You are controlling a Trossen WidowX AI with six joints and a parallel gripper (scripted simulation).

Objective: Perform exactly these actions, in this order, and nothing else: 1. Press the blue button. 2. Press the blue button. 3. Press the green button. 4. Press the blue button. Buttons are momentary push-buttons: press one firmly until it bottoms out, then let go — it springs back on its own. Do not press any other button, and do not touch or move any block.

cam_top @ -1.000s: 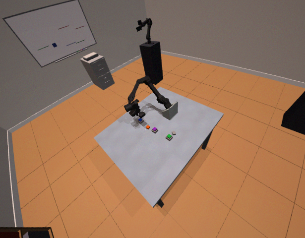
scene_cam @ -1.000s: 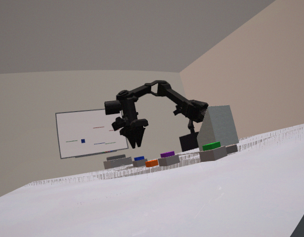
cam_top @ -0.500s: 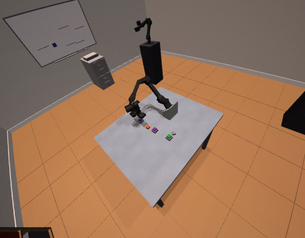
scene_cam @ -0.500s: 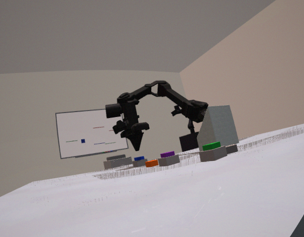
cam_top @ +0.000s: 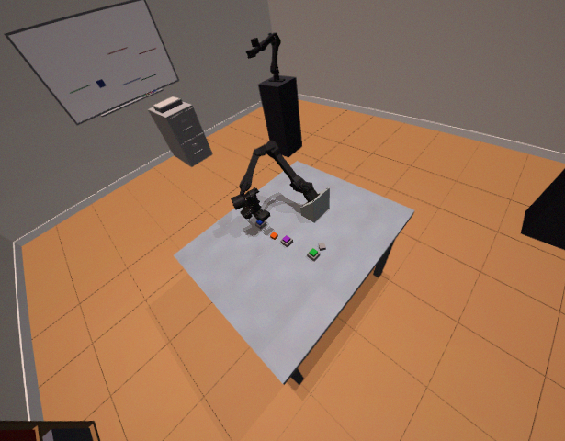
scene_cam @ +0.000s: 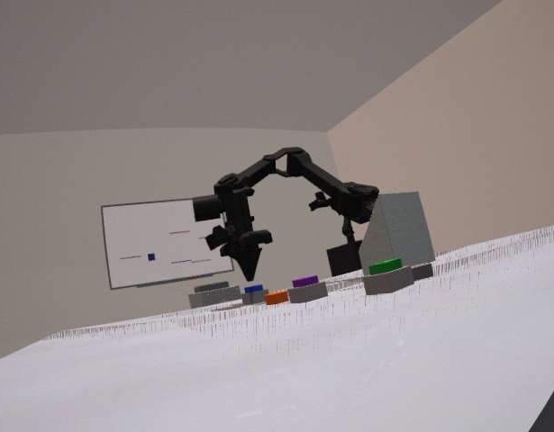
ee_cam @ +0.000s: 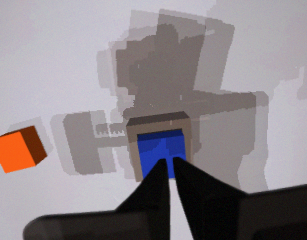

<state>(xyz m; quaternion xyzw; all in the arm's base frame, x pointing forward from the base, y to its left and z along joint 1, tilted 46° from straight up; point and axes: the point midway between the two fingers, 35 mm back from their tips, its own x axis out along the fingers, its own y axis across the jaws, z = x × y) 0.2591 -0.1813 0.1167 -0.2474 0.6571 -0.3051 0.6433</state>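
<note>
My gripper tip is 2 cm above the blue button. The rest, counted from my gripper tip: orange block 2 cm ahead, 13 cm to the left, 4 cm below; then green button 1 cm behind, 38 cm to the left, 2 cm below; then purple button 22 cm to the left, 2 cm below.
</note>
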